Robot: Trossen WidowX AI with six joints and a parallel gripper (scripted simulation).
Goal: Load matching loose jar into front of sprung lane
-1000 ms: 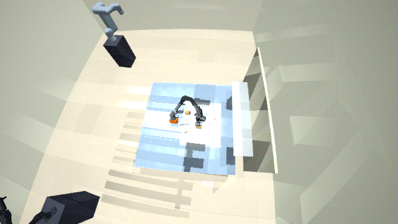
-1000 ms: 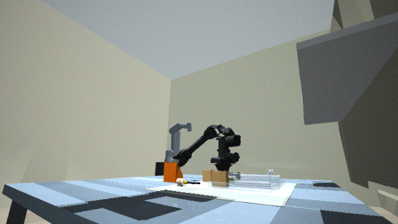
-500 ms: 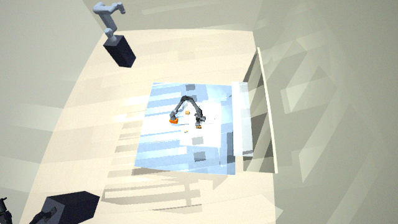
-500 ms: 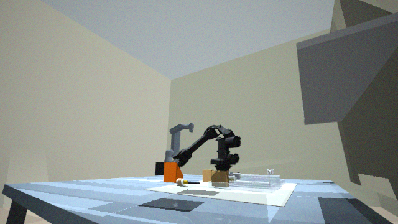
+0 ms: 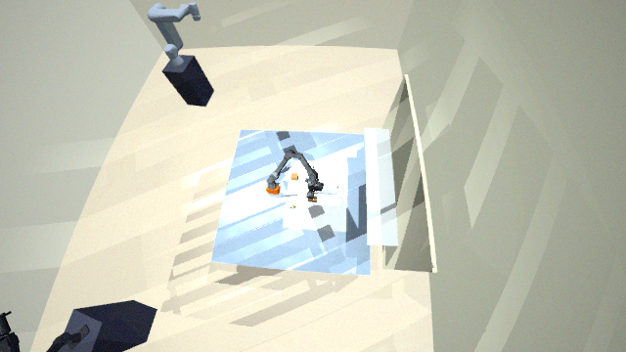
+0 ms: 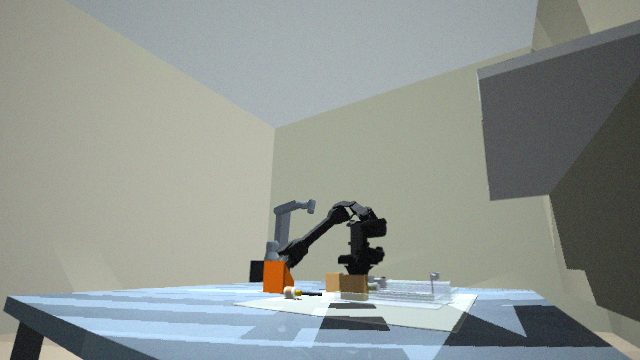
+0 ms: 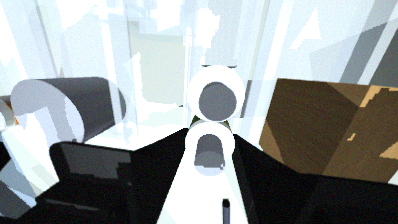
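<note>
The brown box lies 70 mm to the right of my gripper tip, 30 mm ahead of it and 10 mm above it. Also, from my gripper tip: pusher plate 140 mm ahead, 50 mm to the left, 20 mm above; then clear lane 140 mm ahead, 40 mm to the left, 10 mm below; then grey cylinder 130 mm to the left.
</note>
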